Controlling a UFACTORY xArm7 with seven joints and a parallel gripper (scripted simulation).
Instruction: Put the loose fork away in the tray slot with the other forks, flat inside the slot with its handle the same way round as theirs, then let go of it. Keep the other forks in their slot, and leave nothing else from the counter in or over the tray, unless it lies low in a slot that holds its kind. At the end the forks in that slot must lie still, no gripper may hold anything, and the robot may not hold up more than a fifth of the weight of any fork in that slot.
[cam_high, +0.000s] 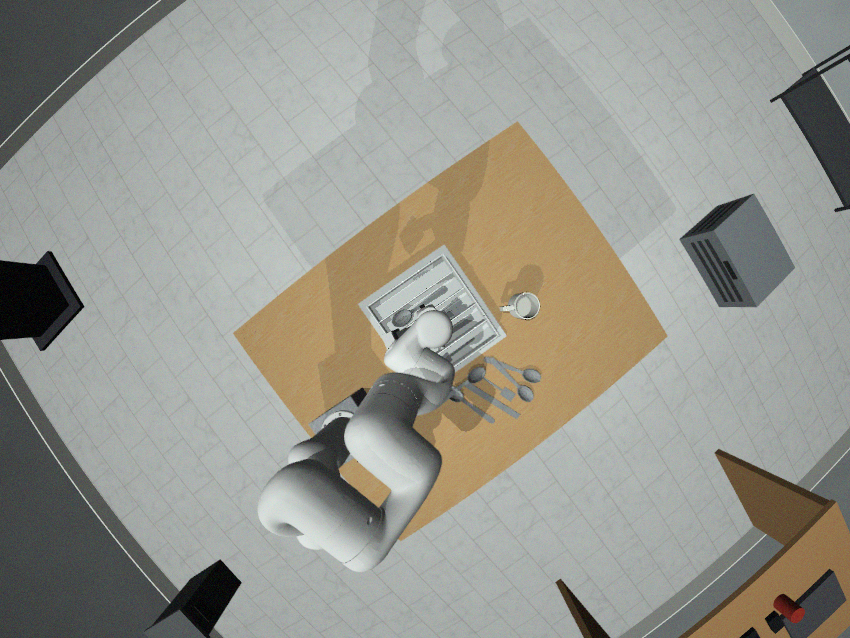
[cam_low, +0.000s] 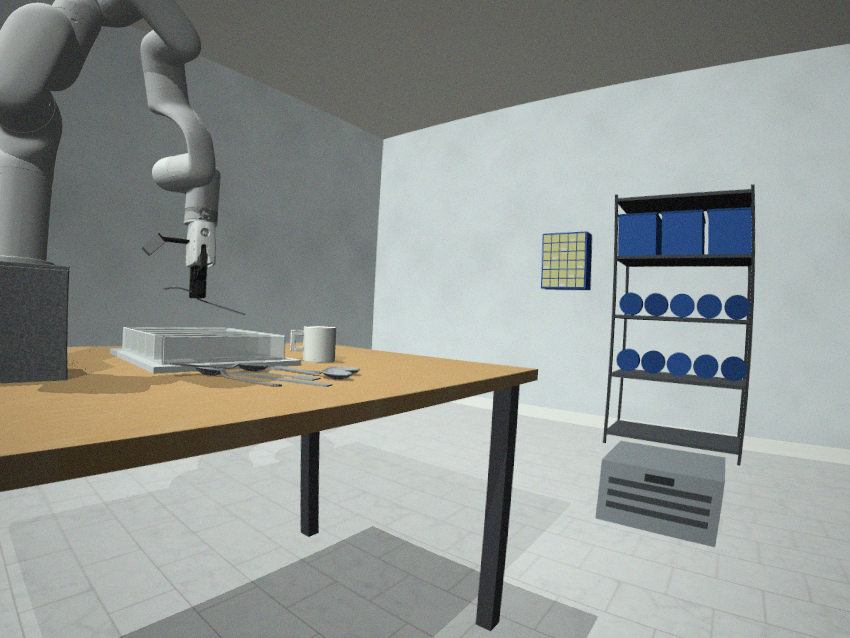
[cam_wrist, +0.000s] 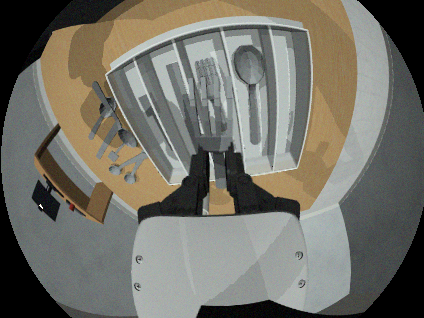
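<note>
The tray lies 1 cm ahead of my hand and 11 cm below it. From my hand the other things lie so: white mug: 26 cm ahead, 14 cm to the right, 13 cm below.
</note>
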